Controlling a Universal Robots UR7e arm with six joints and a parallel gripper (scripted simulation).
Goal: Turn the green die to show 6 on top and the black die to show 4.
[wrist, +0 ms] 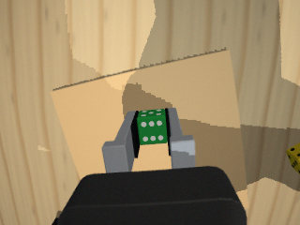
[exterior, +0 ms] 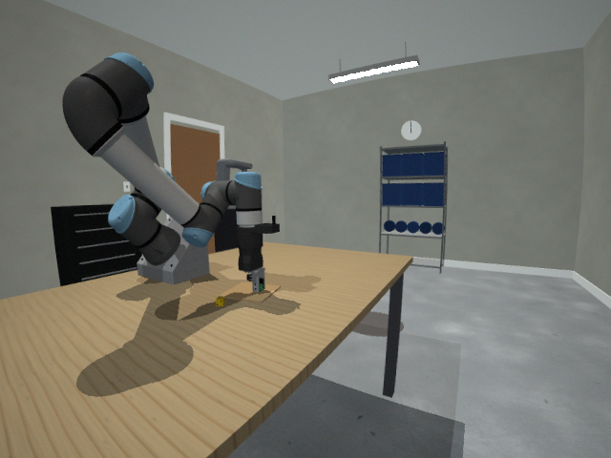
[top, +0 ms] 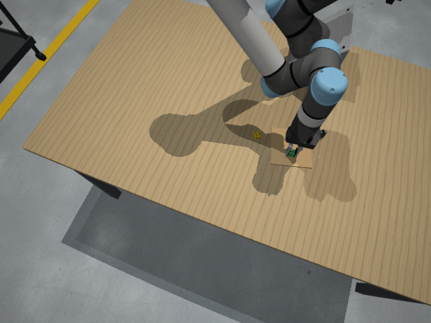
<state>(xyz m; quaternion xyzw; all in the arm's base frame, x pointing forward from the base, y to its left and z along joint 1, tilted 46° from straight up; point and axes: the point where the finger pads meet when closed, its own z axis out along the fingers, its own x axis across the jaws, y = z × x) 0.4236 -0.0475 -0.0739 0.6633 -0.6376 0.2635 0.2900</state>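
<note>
My hand is 10 mm above the green die. Round my hand: yellow die 120 mm to the right, 40 mm behind, 20 mm below; black die 110 mm behind, 100 mm to the left, 20 mm below; tan mat 30 mm below, 30 mm behind.
</note>
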